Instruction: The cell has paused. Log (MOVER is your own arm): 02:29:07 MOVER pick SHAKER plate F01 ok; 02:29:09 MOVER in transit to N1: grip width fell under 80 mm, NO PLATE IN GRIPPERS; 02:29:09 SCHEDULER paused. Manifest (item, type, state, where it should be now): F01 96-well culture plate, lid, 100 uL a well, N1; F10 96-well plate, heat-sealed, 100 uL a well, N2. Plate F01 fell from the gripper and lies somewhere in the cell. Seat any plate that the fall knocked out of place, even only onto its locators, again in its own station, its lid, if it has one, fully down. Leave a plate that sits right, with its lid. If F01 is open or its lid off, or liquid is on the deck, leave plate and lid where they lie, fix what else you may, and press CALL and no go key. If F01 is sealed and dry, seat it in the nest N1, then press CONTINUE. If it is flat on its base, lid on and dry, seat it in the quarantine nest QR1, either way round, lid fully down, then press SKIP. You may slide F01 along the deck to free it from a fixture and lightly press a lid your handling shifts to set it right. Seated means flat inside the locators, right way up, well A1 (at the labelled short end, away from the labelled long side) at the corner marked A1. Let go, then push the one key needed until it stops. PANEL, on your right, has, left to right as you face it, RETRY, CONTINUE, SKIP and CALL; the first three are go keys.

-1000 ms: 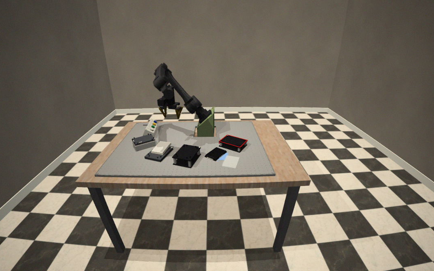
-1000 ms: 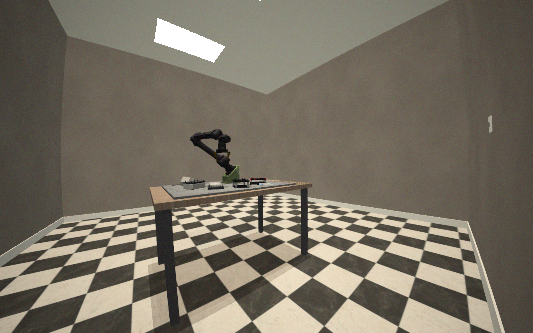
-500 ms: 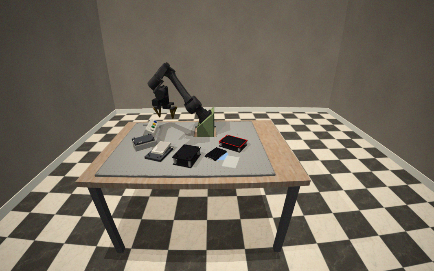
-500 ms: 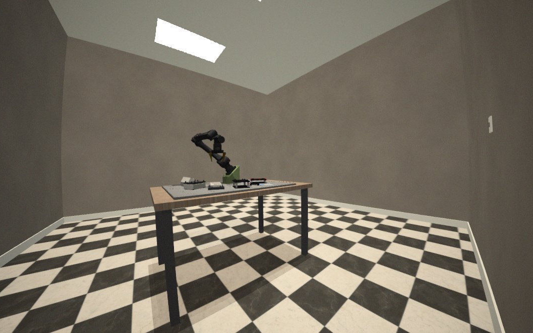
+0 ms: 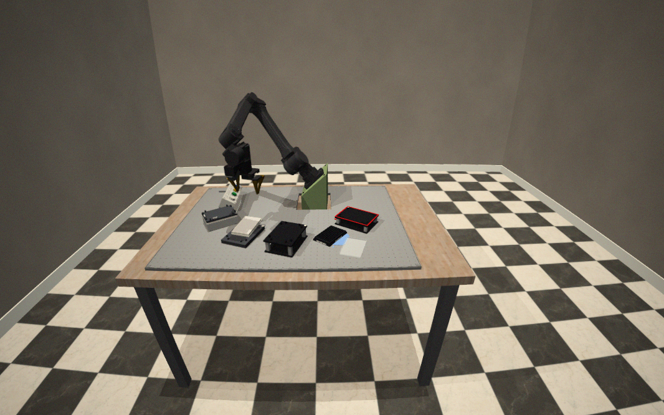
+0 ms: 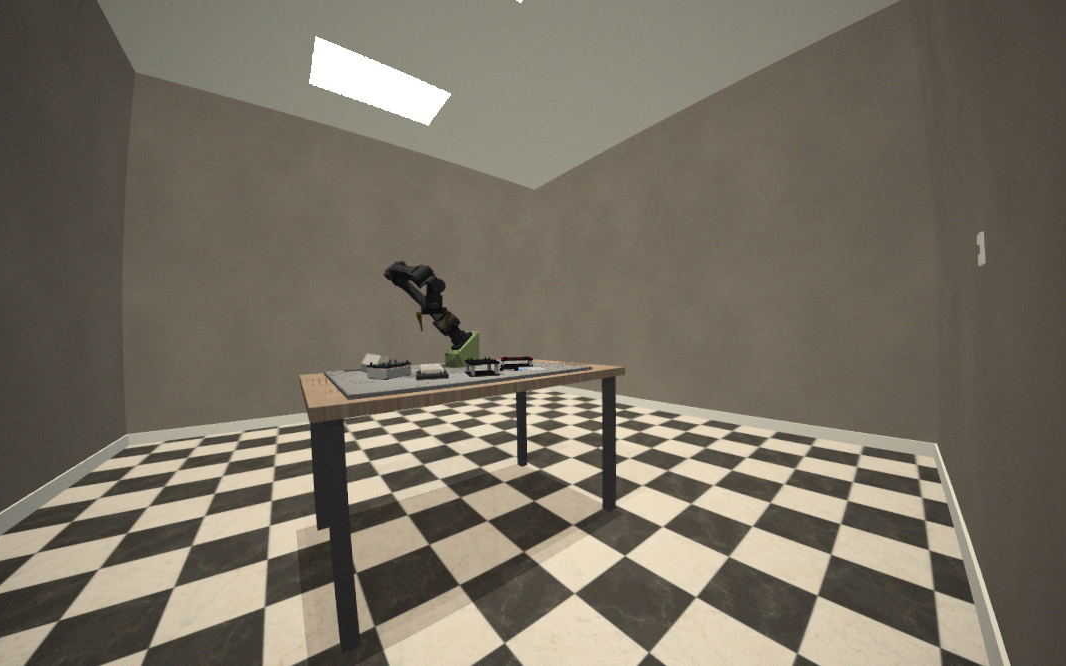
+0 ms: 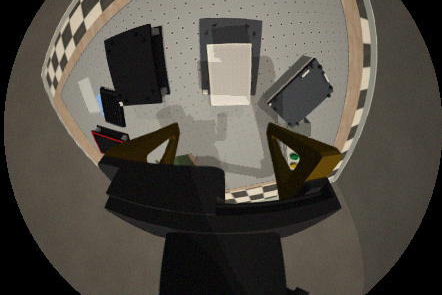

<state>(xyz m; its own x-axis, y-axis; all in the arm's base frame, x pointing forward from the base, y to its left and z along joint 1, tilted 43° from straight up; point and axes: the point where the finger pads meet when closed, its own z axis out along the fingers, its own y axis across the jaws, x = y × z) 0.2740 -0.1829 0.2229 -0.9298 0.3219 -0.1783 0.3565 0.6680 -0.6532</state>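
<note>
My hand is 16 cm above the white-topped plate, 2 cm to the left of it and 1 cm short of it. Also, from my hand: pale blue wet patch (39 cm to the left, 19 cm below, 8 cm ahead); then black plate (34 cm to the left, 18 cm below, 7 cm ahead); then clear lid (43 cm to the left, 19 cm below, 16 cm ahead).
</note>
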